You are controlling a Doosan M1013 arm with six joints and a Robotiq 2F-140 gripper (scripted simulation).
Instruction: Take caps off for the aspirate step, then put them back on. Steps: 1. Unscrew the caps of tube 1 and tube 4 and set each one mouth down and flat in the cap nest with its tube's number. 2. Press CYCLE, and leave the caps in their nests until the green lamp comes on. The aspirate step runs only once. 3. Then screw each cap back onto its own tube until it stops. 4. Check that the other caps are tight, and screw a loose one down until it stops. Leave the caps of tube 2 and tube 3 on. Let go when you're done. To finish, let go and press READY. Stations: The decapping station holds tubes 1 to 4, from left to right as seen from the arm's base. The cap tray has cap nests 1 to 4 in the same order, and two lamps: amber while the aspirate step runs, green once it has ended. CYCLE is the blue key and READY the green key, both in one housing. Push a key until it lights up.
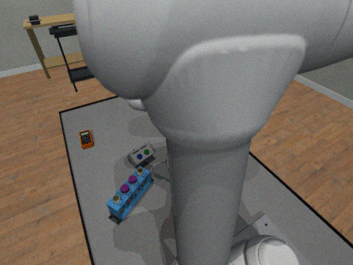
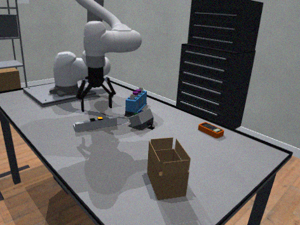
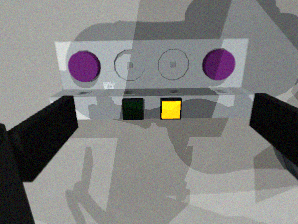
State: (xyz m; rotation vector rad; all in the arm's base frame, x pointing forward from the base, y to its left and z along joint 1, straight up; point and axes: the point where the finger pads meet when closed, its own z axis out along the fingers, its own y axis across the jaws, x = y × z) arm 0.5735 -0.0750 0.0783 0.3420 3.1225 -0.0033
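Now: hand 10 cm above the purple cap, 7 cm to the right of it and 1 cm past it. Round my hand: grey key housing: 20 cm to the left, 11 cm ahead, 5 cm below; then green ready key: 18 cm to the left, 10 cm ahead, 4 cm below; then blue cycle key: 22 cm to the left, 9 cm ahead, 4 cm below.
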